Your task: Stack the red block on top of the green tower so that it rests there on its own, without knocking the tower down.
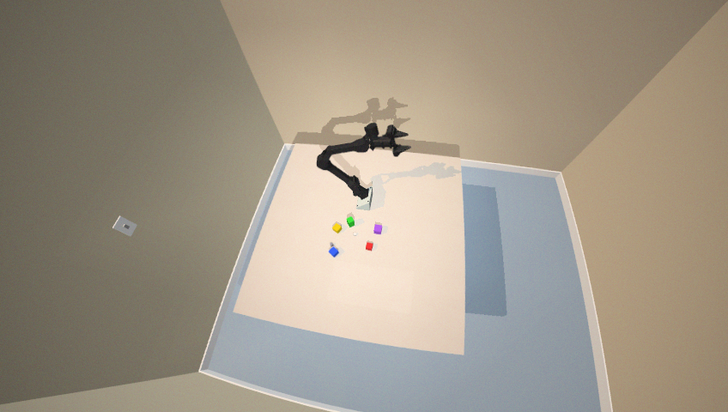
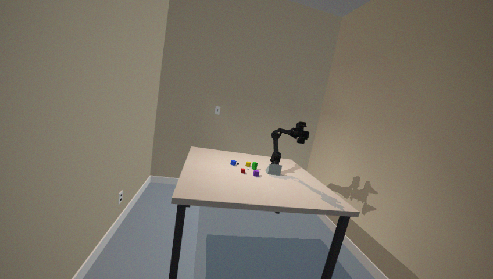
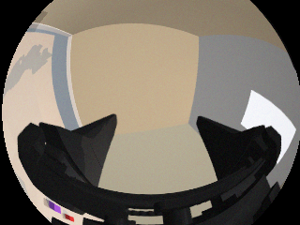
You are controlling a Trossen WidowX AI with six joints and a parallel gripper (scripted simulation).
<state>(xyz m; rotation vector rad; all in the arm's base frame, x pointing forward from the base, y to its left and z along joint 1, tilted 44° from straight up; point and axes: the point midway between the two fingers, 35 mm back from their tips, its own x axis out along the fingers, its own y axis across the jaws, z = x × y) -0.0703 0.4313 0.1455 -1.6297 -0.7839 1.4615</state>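
Now: gripper tip 460 mm above the red block, 420 mm short of it and 180 mm to the left of it. From my gripper tip the other things lie so: blue block (480 mm ahead, 450 mm below, 390 mm to the right); purple block (450 mm below, 310 mm ahead, 140 mm to the right); yellow block (450 mm below, 390 mm to the right, 320 mm ahead).
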